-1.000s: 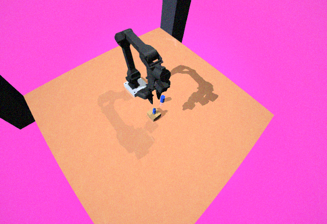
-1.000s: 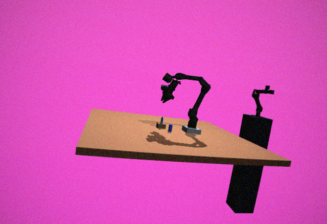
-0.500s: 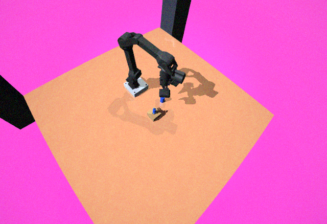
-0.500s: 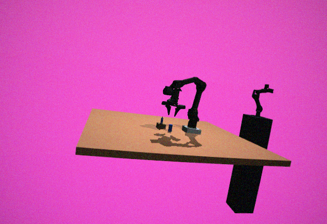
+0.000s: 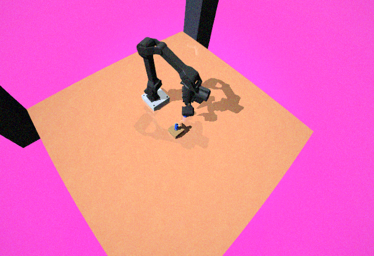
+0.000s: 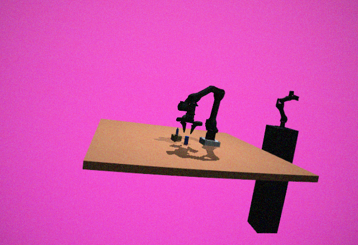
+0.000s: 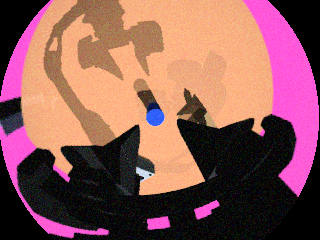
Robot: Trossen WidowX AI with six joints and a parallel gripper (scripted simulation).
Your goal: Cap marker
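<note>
The blue cap is 5 cm below my gripper tip. Round my gripper tip: holder block 5 cm ahead, 11 cm to the right, 6 cm below.
</note>
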